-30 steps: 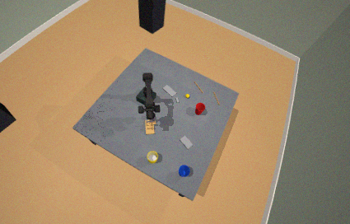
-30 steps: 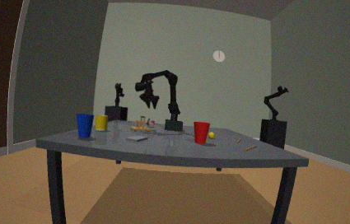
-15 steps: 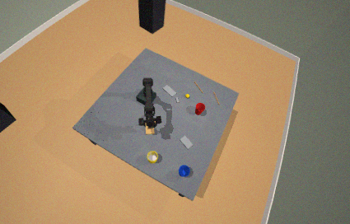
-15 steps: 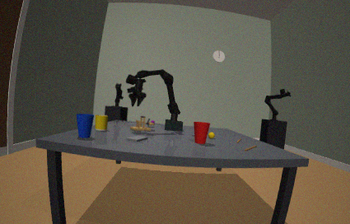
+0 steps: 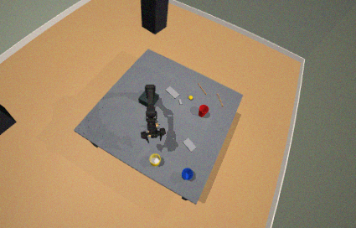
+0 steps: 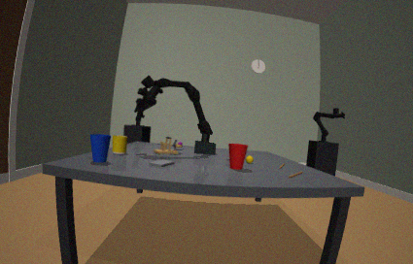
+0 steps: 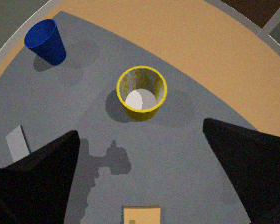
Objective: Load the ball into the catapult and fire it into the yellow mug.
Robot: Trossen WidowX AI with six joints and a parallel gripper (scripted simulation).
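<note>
Right now my gripper tip is 23 cm past the purple ball, 22 cm to the right of it and 19 cm above it. From my gripper tip the other things lie so: yellow mug: 22 cm below, 7 cm to the right, 7 cm ahead; blue cup: 35 cm ahead, 22 cm below; catapult: 20 cm below, 18 cm to the left, 18 cm behind.
</note>
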